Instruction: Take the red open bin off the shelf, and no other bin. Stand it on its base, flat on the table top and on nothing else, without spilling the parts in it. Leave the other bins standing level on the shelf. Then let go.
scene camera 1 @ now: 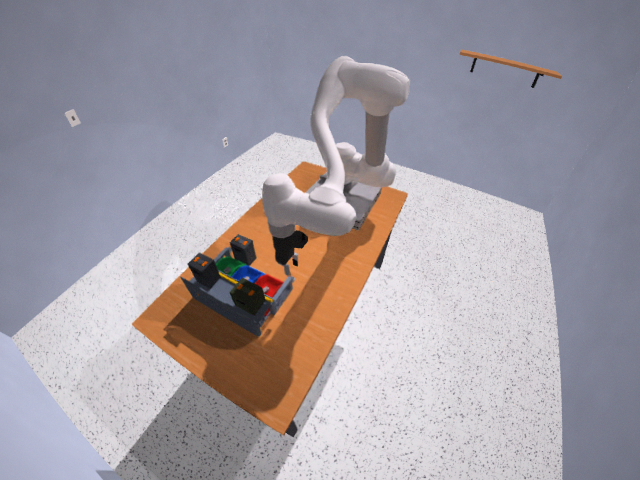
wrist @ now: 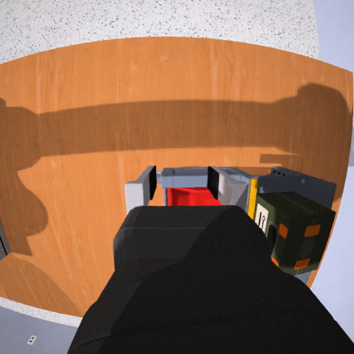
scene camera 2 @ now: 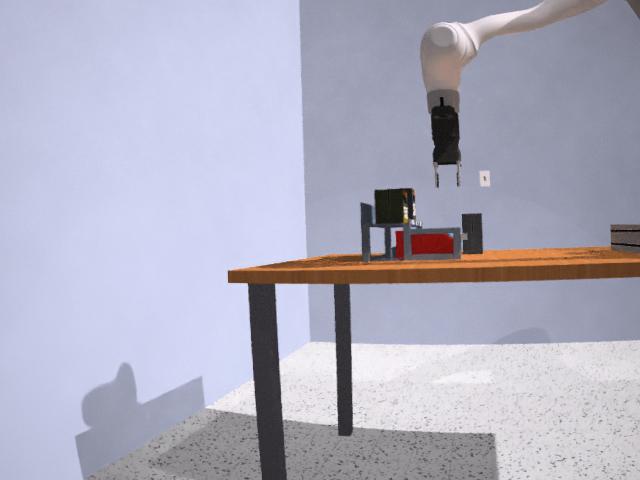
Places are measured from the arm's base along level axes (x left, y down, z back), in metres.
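Where they show: gripper, between the fingertips: (scene camera 1: 291,269) (scene camera 2: 448,186).
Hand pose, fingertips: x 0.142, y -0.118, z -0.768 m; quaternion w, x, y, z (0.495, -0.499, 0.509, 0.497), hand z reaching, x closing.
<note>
After its pixels a point has its place.
The red bin (scene camera 1: 269,284) @[y 0.064, x 0.014, z -0.778 m] (scene camera 2: 429,243) @[y 0.028, x 0.092, z -0.827 m] (wrist: 192,196) sits upright in the grey shelf (scene camera 1: 222,302) @[y -0.088, x -0.022, z -1.011 m] (scene camera 2: 434,256) @[y 0.062, x 0.119, z -0.813 m] (wrist: 185,179), at the end of the row. A few pale parts show in it in scene camera 1. The blue bin (scene camera 1: 250,273) @[y 0.063, x -0.101, z -0.771 m] is beside it and the green bin (scene camera 1: 231,265) @[y 0.064, x -0.215, z -0.778 m] is beyond the blue one, both in the shelf. My gripper (scene camera 1: 291,264) @[y -0.118, x 0.142, z -0.768 m] (scene camera 2: 447,180) @[y -0.118, x 0.142, z -0.768 m] (wrist: 181,176) is open and empty, pointing down, well above the red bin. In the wrist view the gripper body hides much of the red bin and the other bins.
The shelf stands on the wooden table (scene camera 1: 320,310) @[y 0.073, x 0.280, z -0.779 m] (scene camera 2: 310,276) @[y 0.086, x 0.396, z -1.061 m] (wrist: 150,75). A dark olive box (scene camera 1: 248,295) @[y -0.125, x 0.067, z -0.951 m] (scene camera 2: 390,206) @[y -0.077, x 0.092, z -0.932 m] (wrist: 295,232) stands on the shelf's raised rear part near the red bin. Another dark box (scene camera 1: 204,269) @[y -0.147, x -0.147, z -0.953 m] is at its far end. A third box (scene camera 1: 243,249) @[y -0.053, x -0.143, z -0.736 m] (scene camera 2: 471,233) @[y 0.006, x -0.137, z -0.708 m] stands beside the green bin.
</note>
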